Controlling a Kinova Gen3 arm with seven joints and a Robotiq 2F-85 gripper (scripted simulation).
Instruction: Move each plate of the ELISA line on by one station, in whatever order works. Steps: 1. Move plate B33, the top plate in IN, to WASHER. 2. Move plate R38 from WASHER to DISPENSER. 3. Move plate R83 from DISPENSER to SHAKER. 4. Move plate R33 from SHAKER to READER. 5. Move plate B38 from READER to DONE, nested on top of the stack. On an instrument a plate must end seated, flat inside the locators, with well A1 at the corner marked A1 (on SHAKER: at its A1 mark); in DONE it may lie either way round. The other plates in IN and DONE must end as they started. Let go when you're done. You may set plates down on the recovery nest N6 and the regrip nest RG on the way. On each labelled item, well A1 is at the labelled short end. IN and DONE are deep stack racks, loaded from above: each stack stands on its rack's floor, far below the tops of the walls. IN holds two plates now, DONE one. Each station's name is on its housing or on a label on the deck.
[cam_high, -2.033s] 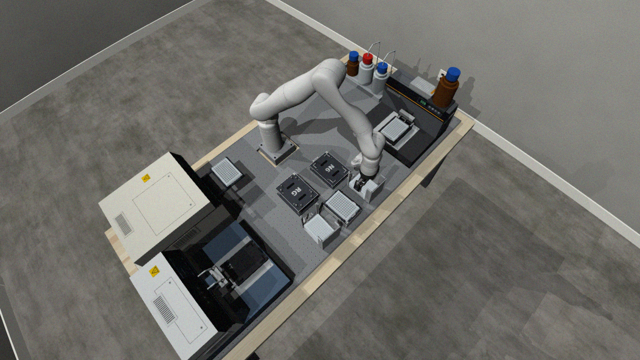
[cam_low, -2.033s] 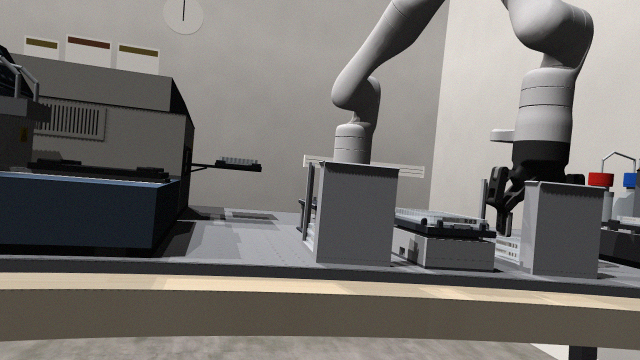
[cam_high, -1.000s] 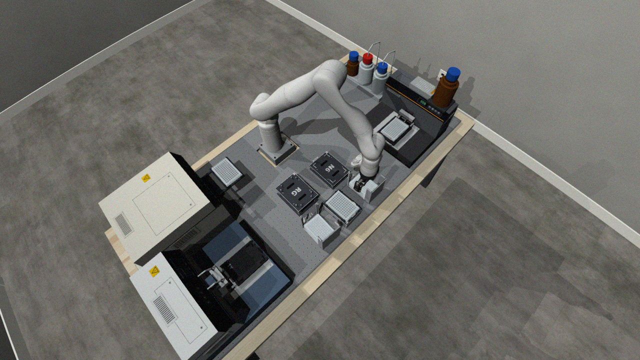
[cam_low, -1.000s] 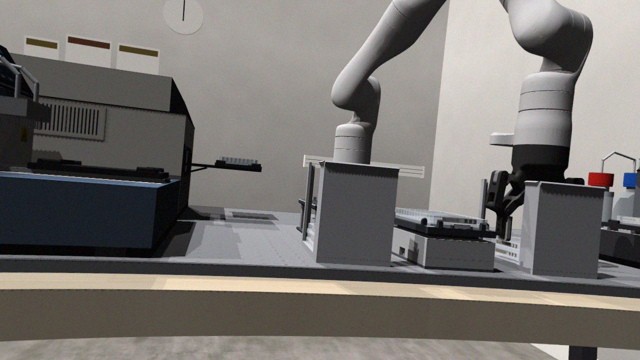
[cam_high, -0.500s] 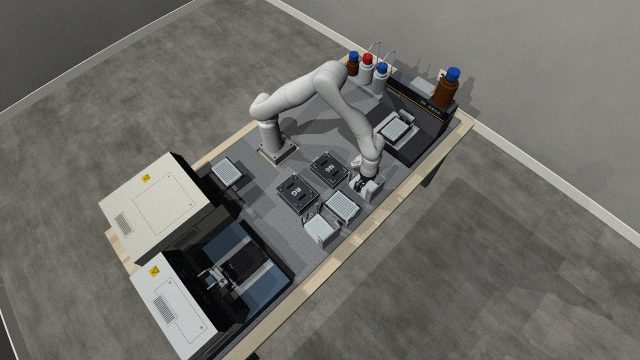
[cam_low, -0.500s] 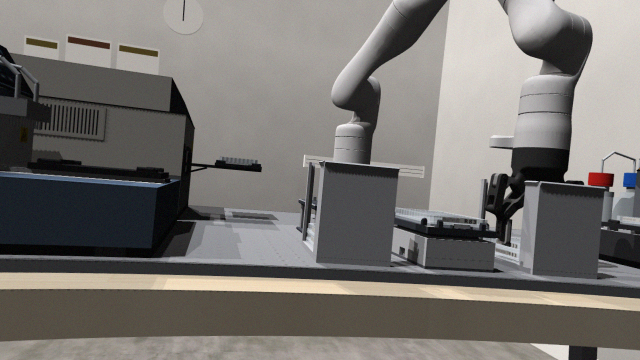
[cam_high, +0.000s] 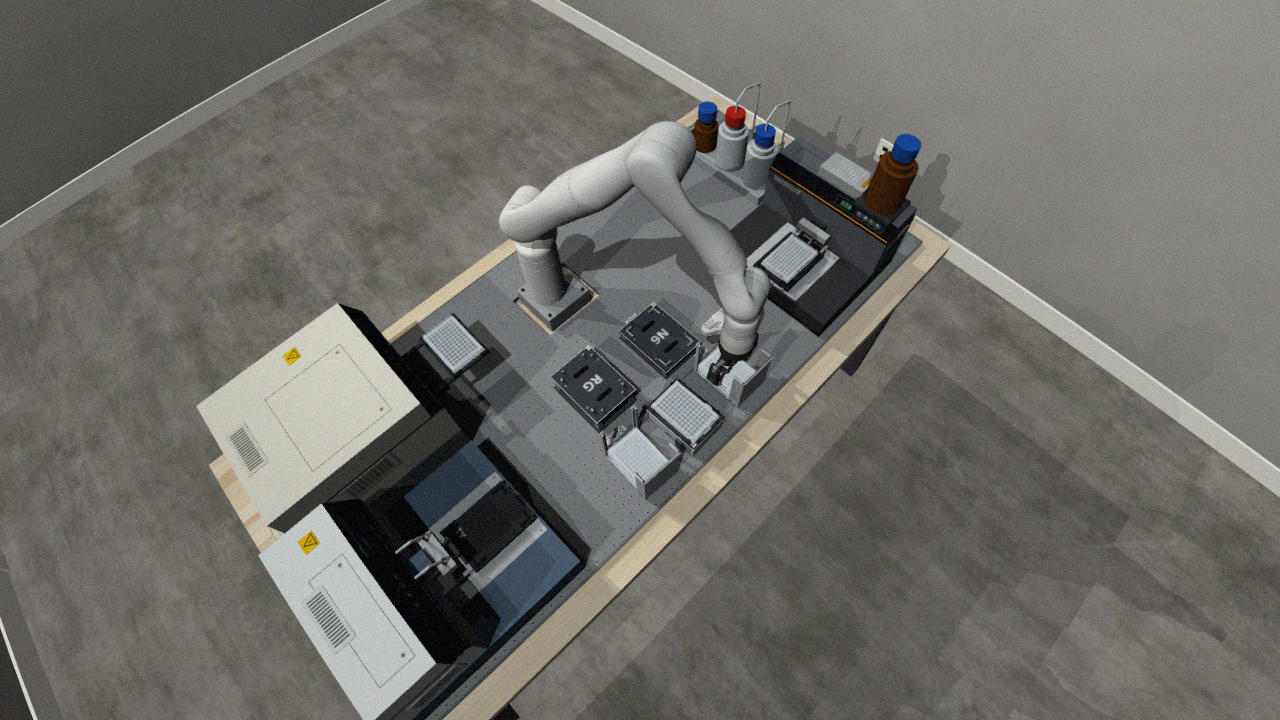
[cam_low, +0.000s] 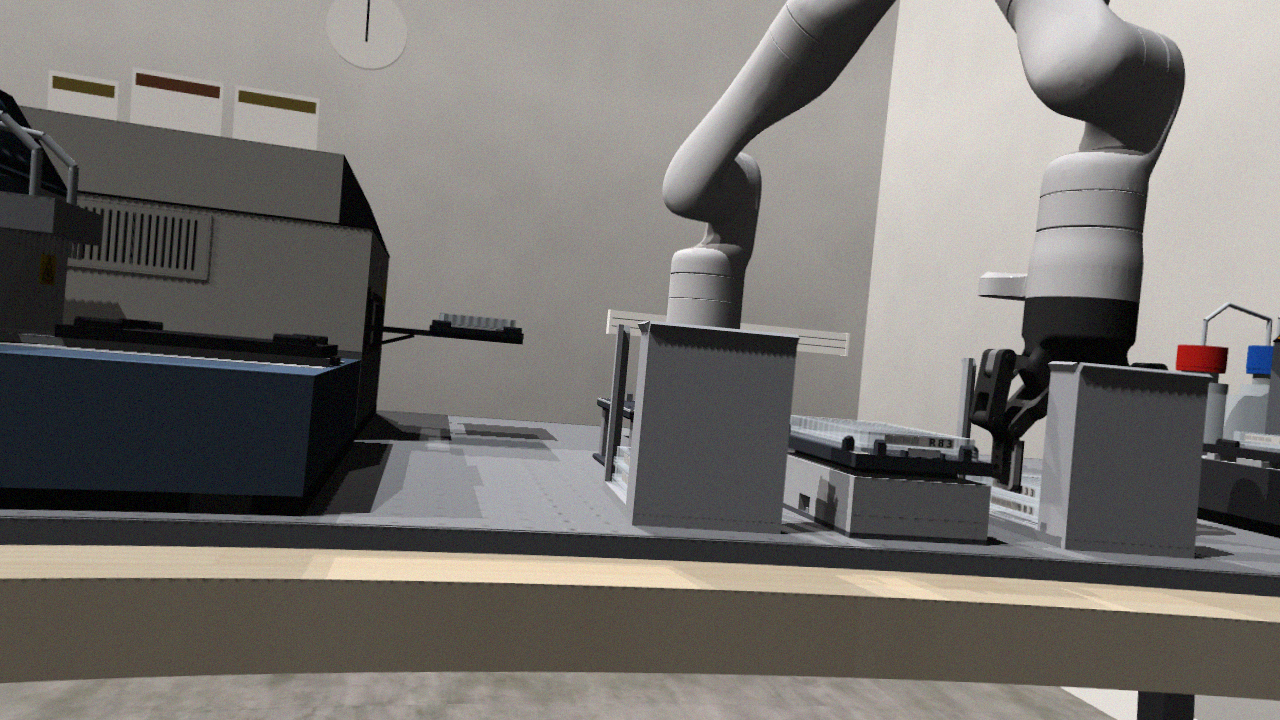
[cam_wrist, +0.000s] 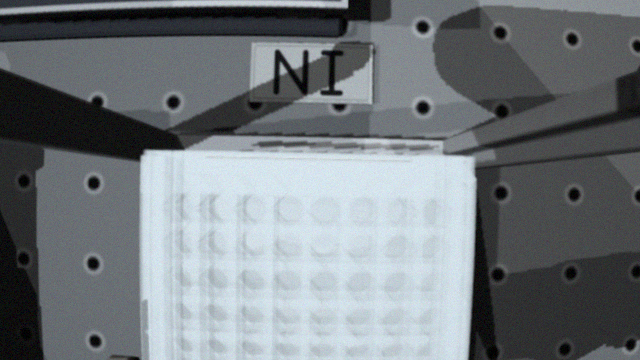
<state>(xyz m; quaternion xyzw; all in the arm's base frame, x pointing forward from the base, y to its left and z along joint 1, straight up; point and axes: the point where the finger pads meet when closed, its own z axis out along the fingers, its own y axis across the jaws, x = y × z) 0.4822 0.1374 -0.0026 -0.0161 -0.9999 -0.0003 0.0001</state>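
The plate B33 lies 10 mm below my hand. The rest, counted from my hand: plate R83: 160 mm to the right, 20 mm above; plate B38: 300 mm to the right, 10 mm below; nest N6: 180 mm behind, 40 mm to the right, 10 mm below.
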